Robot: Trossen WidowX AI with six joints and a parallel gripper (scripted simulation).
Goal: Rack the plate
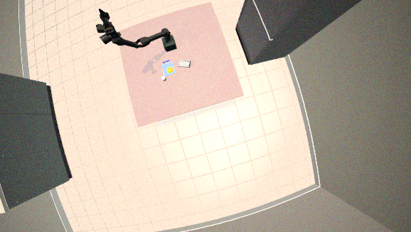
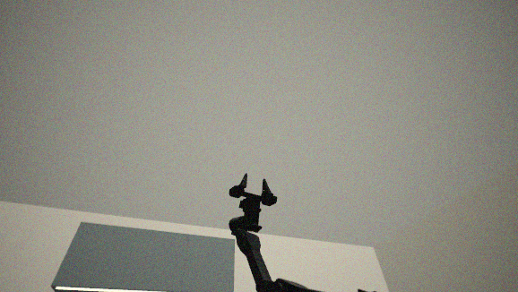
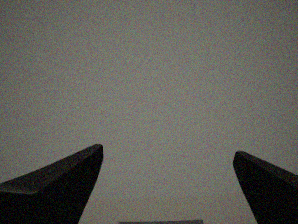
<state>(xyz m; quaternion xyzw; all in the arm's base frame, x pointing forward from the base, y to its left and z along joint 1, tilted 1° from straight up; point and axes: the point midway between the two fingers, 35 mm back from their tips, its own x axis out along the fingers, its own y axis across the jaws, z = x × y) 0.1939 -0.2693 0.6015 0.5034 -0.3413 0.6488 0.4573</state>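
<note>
Now: gripper tip 150 mm short of the plate, 250 mm to the right of it and 720 mm above it. Round my gripper tip: small white cup (250 mm ahead, 180 mm to the left, 710 mm below); then dish rack (90 mm ahead, 420 mm to the left, 710 mm below).
</note>
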